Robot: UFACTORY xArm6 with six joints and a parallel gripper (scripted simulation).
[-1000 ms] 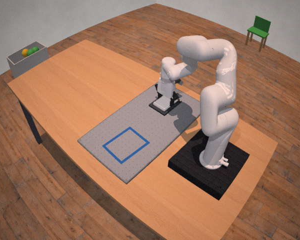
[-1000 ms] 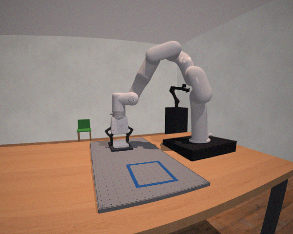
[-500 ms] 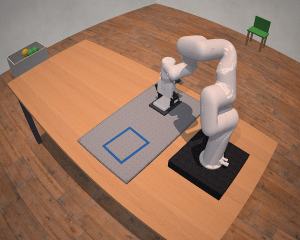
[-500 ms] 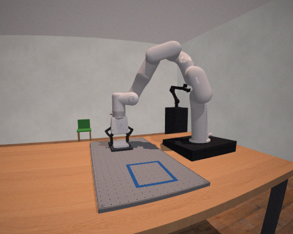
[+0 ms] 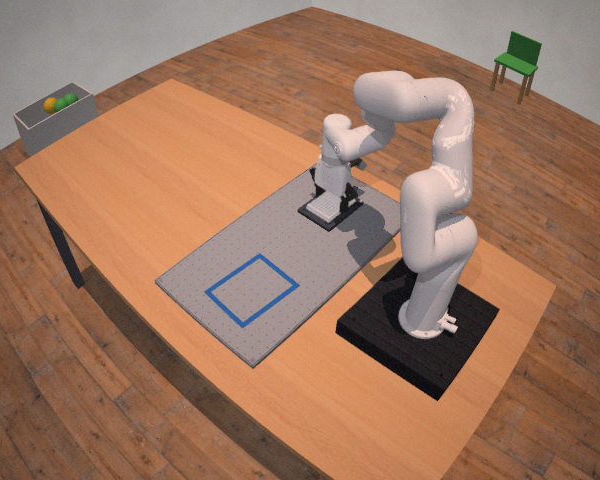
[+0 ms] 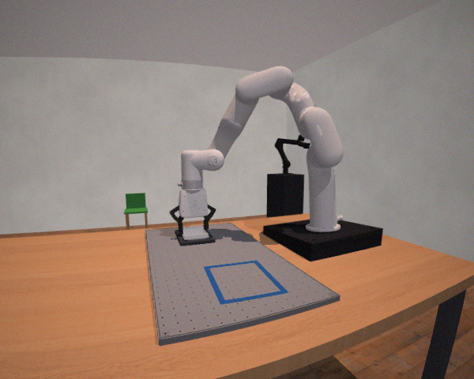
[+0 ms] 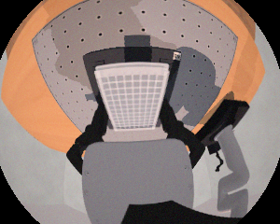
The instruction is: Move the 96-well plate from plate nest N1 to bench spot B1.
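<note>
The black plate nest is 2 cm below my hand. Also, from my hand: white 96-well plate: 1 cm below.
</note>
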